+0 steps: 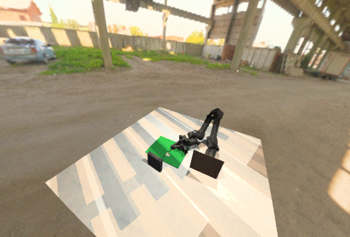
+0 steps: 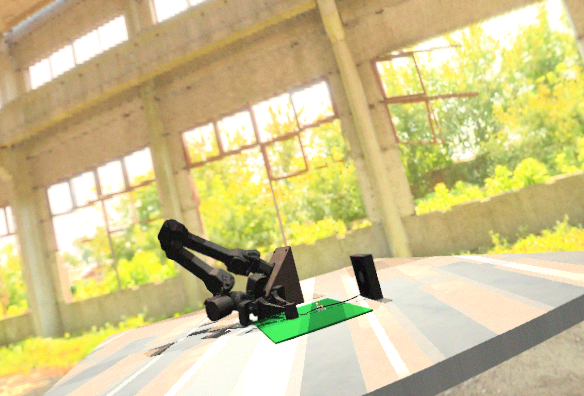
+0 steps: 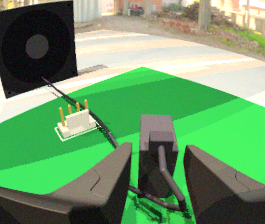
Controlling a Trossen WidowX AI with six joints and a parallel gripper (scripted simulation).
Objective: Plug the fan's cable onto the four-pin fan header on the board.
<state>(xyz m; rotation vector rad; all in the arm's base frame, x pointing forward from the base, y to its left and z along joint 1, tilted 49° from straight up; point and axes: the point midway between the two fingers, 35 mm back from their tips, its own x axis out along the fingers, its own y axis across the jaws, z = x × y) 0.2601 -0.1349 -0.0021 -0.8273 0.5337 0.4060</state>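
Right now my gripper tip is 1 cm above the dark plug. Round my gripper tip: black fan: 5 cm ahead, 22 cm to the left, 3 cm above; green board: 3 cm ahead, 3 cm to the left, 5 cm below.
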